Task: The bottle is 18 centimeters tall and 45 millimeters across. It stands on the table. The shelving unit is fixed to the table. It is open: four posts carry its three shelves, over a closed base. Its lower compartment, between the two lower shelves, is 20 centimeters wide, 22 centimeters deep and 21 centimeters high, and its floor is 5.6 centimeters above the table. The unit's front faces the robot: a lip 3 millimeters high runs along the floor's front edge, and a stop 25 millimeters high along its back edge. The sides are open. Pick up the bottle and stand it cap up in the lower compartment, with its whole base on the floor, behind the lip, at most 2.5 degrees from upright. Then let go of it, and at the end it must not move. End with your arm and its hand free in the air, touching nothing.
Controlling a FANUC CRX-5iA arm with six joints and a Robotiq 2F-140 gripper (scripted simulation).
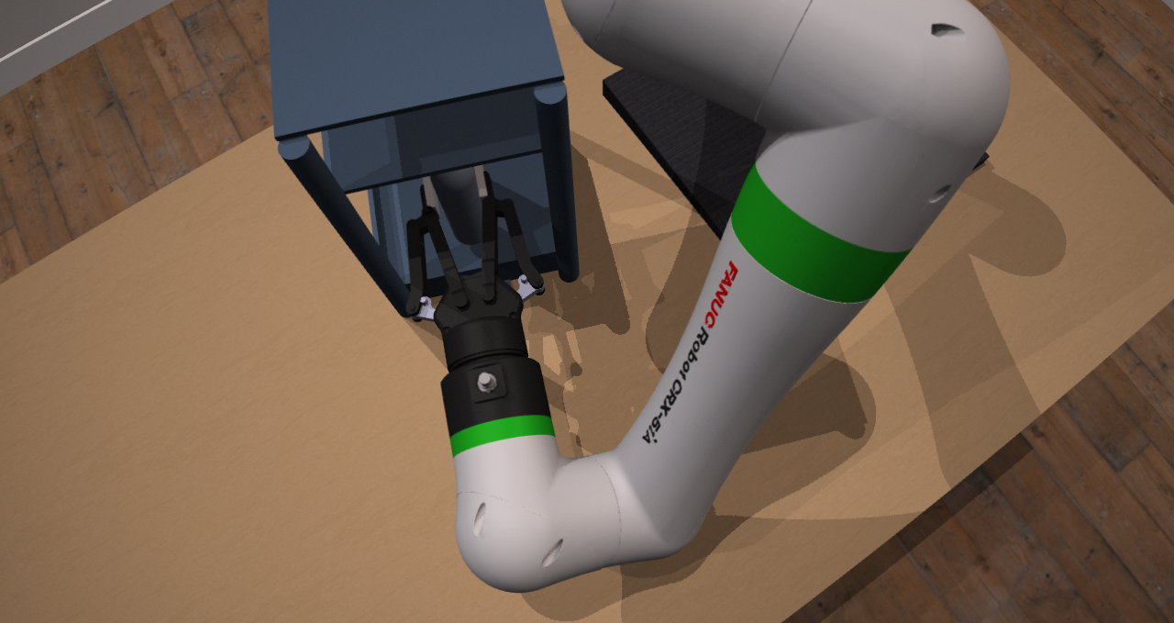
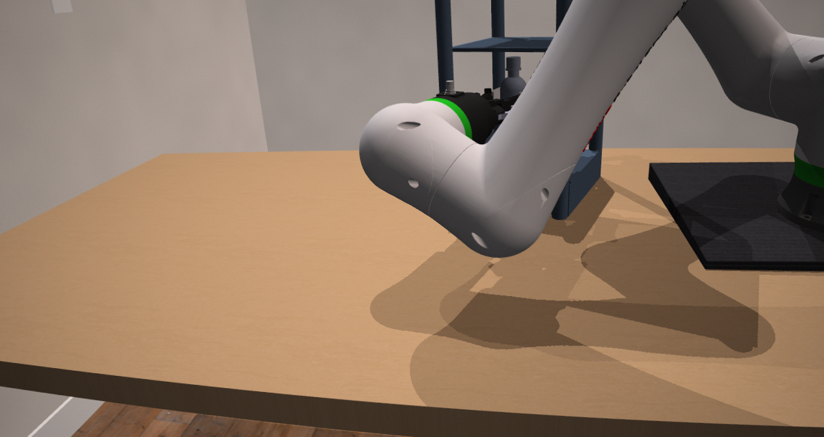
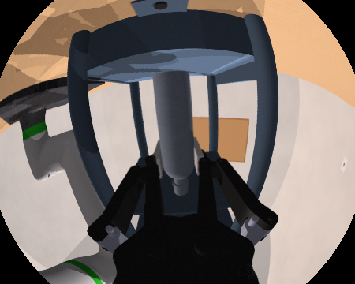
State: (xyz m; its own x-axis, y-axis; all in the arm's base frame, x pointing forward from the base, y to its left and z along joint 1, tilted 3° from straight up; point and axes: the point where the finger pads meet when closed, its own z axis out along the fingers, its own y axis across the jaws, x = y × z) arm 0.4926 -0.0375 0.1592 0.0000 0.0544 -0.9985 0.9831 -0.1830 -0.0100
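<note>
Right now my hand is 1 cm past the shelving unit and 6 cm to the left of it. Round my hand: grey bottle: right at my hand.
</note>
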